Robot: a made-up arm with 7 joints.
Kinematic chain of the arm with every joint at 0, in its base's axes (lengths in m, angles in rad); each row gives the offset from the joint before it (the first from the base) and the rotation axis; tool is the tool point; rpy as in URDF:
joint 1: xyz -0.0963 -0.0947 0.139 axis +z
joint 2: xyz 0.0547 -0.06 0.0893 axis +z
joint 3: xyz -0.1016 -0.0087 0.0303 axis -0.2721 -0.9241 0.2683
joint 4: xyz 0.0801 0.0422 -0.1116 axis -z
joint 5: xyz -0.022 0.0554 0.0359 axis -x
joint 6: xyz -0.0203 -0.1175 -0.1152 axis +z
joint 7: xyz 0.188 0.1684 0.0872 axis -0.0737 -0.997 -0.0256
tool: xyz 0.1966 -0.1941 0.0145 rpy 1.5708 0 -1.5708
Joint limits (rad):
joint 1: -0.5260..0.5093
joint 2: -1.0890..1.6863
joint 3: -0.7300..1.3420
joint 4: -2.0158..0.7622
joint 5: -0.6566..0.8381
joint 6: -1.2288..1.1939
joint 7: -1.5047..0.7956
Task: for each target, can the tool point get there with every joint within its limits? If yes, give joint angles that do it. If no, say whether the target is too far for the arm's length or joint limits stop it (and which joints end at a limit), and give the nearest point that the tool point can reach.
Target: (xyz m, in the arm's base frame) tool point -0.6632 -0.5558 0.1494
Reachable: no: joint limits stop it (at a limit: joint 1, joint 3, joint 4, joint 6) | nearest point -0.4875 -0.4409 0.1290 | short by 0.211 m
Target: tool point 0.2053 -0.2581 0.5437
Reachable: yes | joints -0.2848 0.1713 1.1243 -0.1997 -0.2796 -0.6406 -0.0460
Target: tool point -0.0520 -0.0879 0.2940
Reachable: no: joint limits stop it (at a limit: joint 1, joint 2, joint 4, joint 5, joint 6, joint 7) | nearest point -0.0291 -0.0323 0.3067 | short by 0.061 m
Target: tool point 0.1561 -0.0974 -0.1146
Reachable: yes | joints 0.1284 1.3821 -0.2252 0.0928 -0.1198 -0.6142 -1.0855
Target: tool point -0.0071 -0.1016 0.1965
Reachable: no: joint limits stop it (at a limit: joint 1, joint 3, joint 4, joint 5, joint 7) | nearest point 0.0300 -0.0643 0.2025 | short by 0.053 m
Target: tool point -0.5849 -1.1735 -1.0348
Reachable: no: too far | nearest point -0.2470 -0.5058 -0.1747 | short by 1.140 m
